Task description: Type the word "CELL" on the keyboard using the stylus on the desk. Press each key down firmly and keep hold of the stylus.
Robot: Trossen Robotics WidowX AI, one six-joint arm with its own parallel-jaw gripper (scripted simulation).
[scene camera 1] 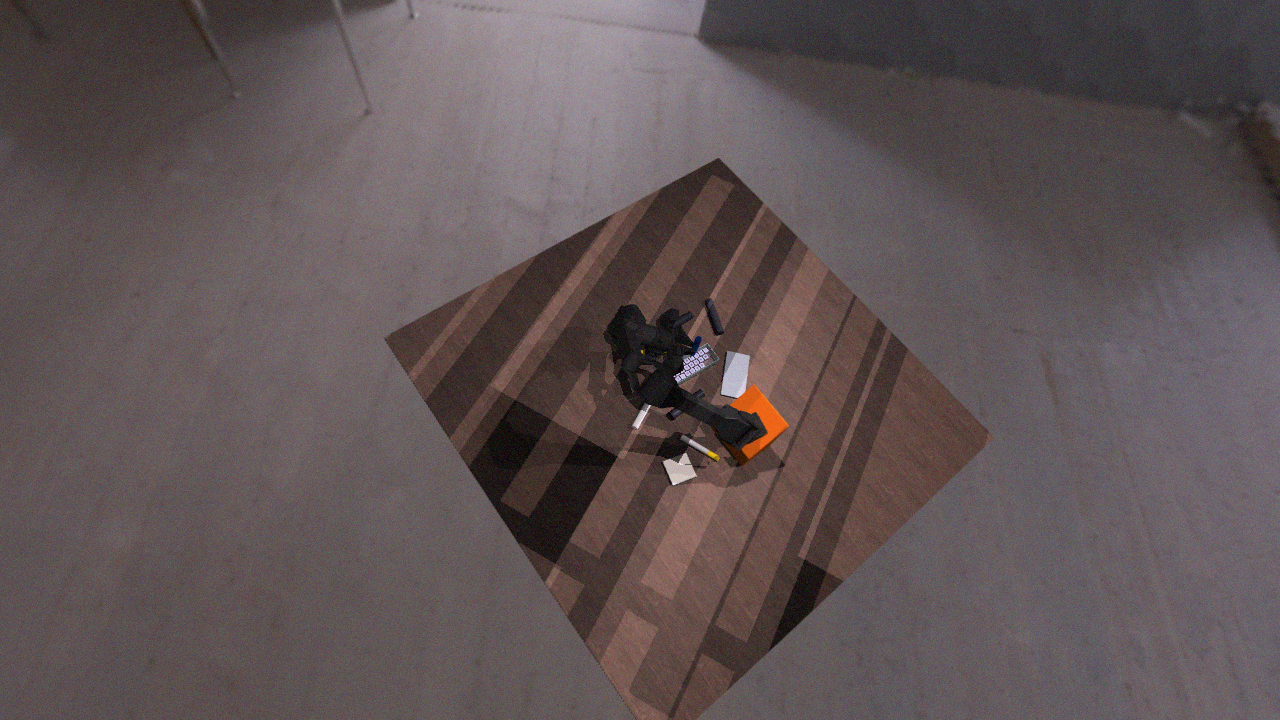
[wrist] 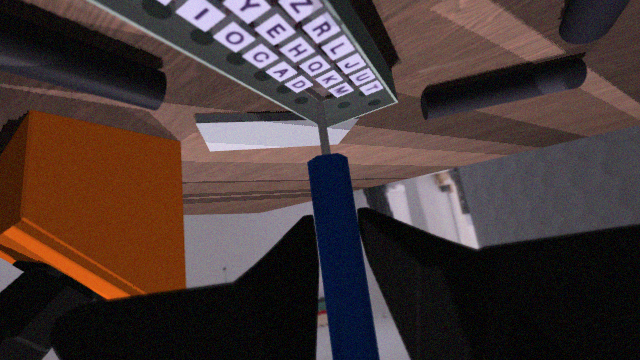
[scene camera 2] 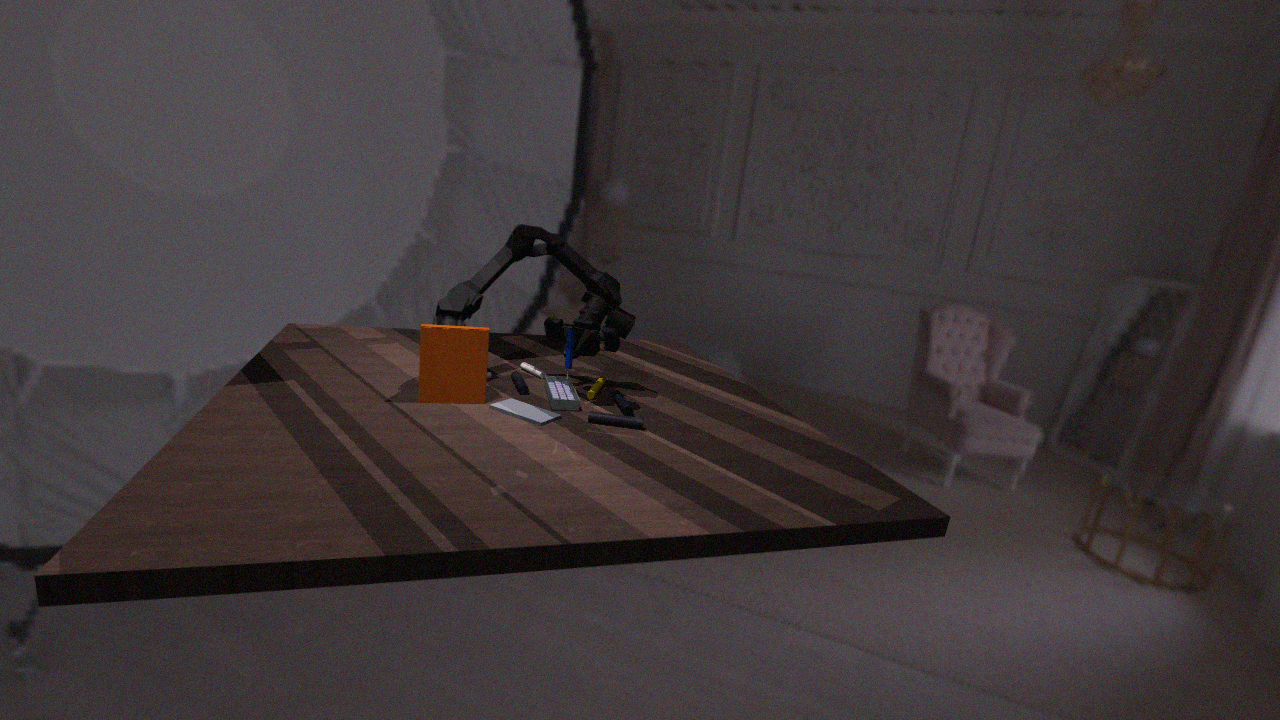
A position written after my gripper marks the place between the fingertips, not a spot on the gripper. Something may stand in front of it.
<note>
I see my gripper [scene camera 2: 569, 356].
My gripper also shows in scene camera 1 [scene camera 1: 694, 349] and in the wrist view [wrist: 336, 221].
</note>
